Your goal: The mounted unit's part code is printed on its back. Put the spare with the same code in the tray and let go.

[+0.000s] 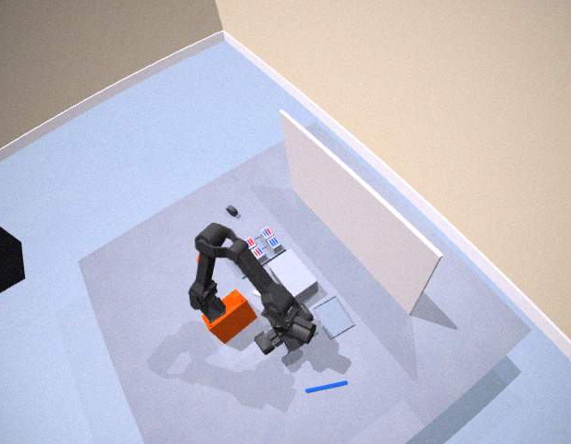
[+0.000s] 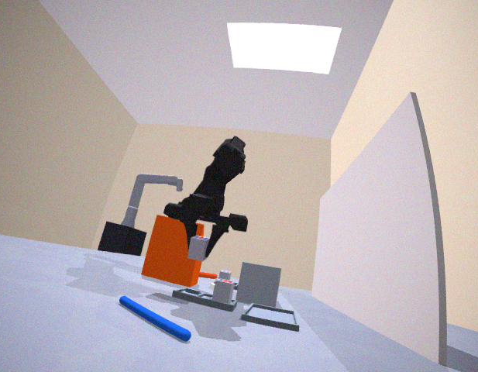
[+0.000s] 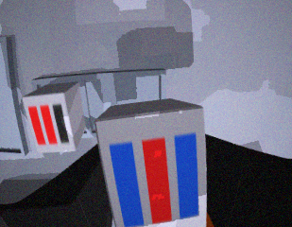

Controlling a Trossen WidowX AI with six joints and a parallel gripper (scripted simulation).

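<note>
Right now my gripper tip is 170 mm short of the shallow tray and 90 mm above it. Round my gripper tip: blue rod 190 mm to the right, 90 mm below, 30 mm ahead; then spare 30 mm above; then dark rack 90 mm below, 30 mm ahead, 10 mm to the left.
</note>
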